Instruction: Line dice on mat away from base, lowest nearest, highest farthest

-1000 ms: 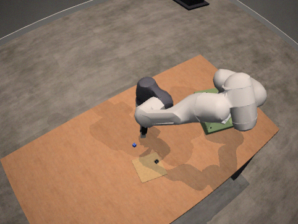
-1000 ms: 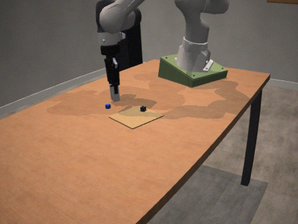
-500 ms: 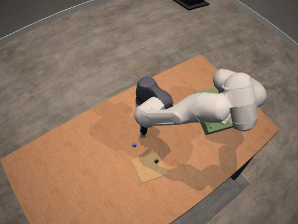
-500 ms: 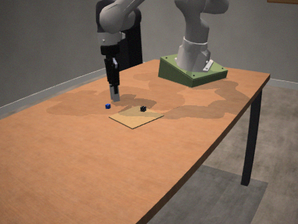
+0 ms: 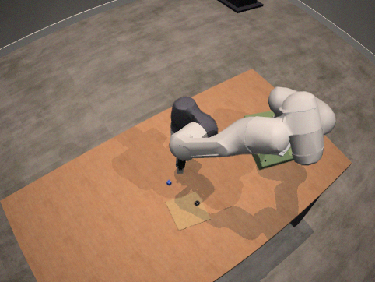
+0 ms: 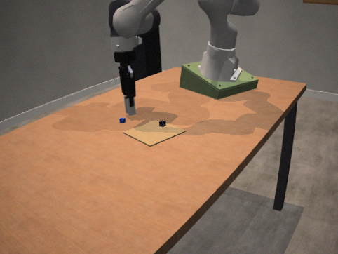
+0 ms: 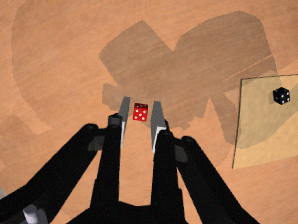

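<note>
My gripper is now 3 cm above the red die. From my hand the other things lie so: blue die (8 cm ahead, 3 cm to the left, 3 cm below); then tan mat (18 cm to the left, 9 cm ahead, 3 cm below); then black die (18 cm to the left, 4 cm ahead, 2 cm below).
</note>
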